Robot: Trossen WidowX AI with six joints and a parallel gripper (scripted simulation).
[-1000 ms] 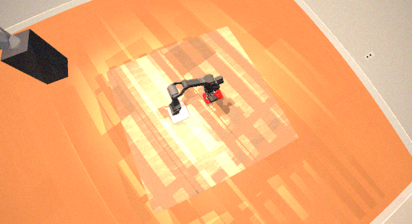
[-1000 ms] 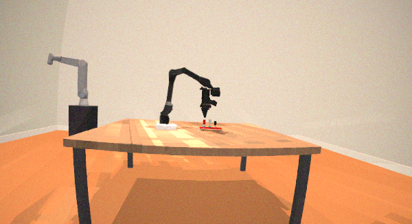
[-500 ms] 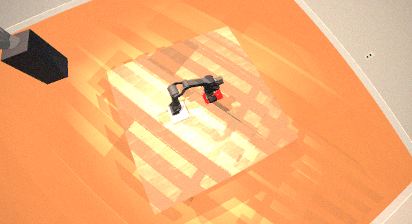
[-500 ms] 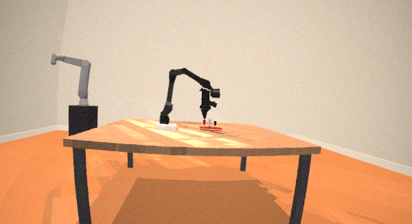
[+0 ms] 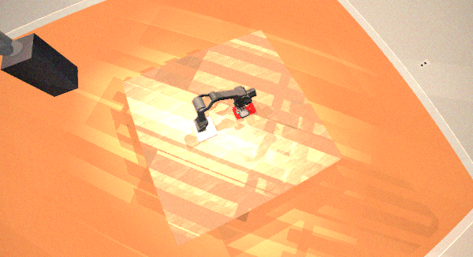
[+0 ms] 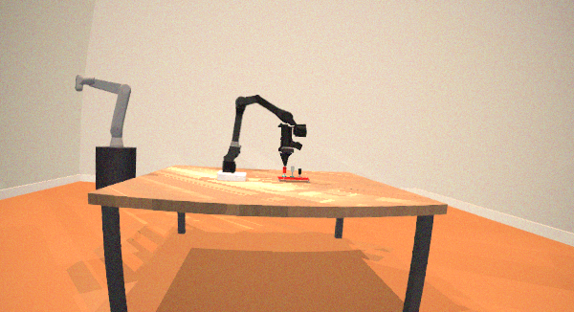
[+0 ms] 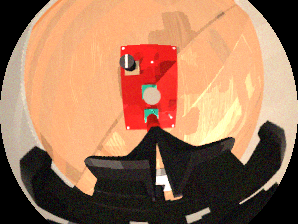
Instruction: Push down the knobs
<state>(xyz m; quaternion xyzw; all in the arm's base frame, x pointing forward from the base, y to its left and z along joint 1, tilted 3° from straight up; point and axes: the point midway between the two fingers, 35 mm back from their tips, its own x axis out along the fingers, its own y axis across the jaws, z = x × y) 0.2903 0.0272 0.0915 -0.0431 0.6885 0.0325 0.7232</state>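
My gripper tip is now 20 mm above the red knob. Round my gripper tip: black knob: 80 mm ahead, 30 mm to the left, 20 mm below.
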